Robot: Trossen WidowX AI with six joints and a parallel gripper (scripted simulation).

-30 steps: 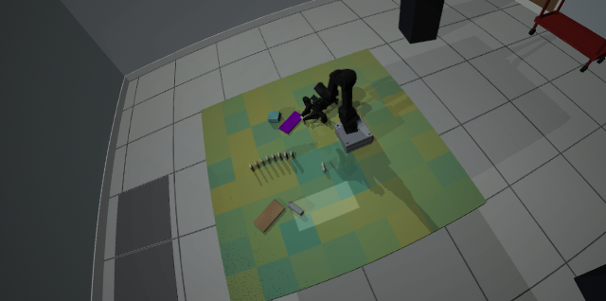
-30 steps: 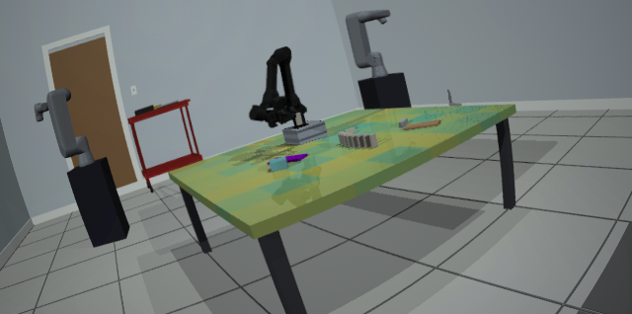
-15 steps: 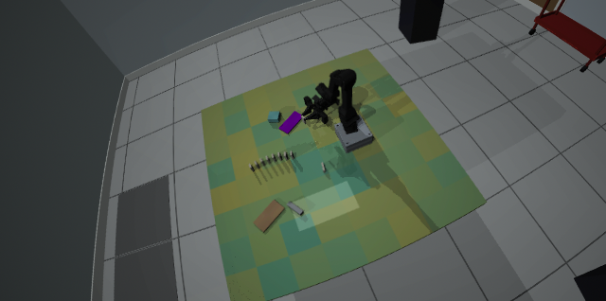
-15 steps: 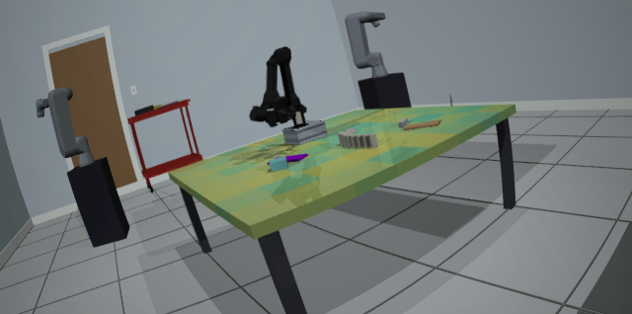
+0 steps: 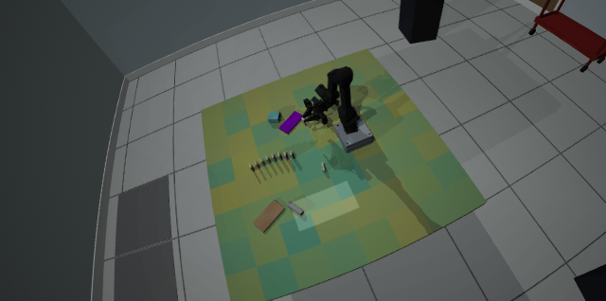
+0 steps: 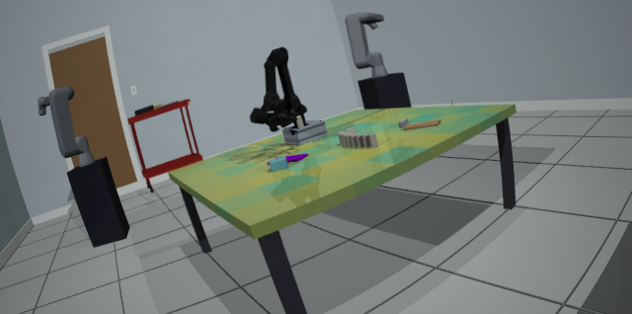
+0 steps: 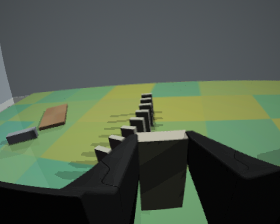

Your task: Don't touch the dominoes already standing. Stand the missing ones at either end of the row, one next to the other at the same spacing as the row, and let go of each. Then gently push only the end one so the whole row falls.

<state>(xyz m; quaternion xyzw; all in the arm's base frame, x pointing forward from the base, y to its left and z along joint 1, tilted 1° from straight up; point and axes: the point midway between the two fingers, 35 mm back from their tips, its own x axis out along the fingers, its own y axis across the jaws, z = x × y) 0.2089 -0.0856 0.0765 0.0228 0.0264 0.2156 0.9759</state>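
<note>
My gripper tip is now 14 cm above the flat purple piece, 11 cm to the left of it and 8 cm short of it. Round my gripper tip: teal block (18 cm to the right, 17 cm ahead, 13 cm below); then grey piece (42 cm to the left, 13 cm below, 12 cm ahead); then flat brown board (43 cm to the left, 26 cm ahead, 14 cm below).
</note>
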